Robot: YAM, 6 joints.
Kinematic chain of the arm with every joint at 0, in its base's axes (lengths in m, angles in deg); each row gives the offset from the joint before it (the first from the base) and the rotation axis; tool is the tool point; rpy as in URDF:
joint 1: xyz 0 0 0.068 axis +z
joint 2: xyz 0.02 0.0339 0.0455 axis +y
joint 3: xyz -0.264 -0.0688 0 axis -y
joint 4: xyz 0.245 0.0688 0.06 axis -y
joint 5: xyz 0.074 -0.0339 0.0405 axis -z
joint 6: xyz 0.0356 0 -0.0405 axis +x
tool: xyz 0 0 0 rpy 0 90 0
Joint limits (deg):
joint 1: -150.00..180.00
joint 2: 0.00..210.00
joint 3: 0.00..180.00
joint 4: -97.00..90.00
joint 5: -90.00..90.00
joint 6: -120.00..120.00
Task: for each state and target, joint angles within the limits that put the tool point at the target. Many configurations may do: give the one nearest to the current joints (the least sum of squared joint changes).
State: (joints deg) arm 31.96 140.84 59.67 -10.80 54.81 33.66
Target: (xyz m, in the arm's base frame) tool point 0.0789 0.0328 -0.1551
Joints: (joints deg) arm 40.46 177.96 44.89 -10.62 47.50 33.66
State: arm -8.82 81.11 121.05 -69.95 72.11 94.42
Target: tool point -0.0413 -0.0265 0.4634
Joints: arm -10.12 37.85 95.04 -92.94 69.51 94.42
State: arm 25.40 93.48 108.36 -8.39 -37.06 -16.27
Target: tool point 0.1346 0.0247 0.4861
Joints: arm 1.85 49.57 79.20 -30.53 -34.83 -16.27
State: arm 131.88 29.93 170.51 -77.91 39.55 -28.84
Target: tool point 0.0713 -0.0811 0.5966
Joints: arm 120.45 57.28 152.95 -82.72 34.89 -28.84
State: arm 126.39 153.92 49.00 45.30 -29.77 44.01
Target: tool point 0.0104 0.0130 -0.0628
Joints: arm 111.76 168.51 9.16 33.52 24.00 44.01
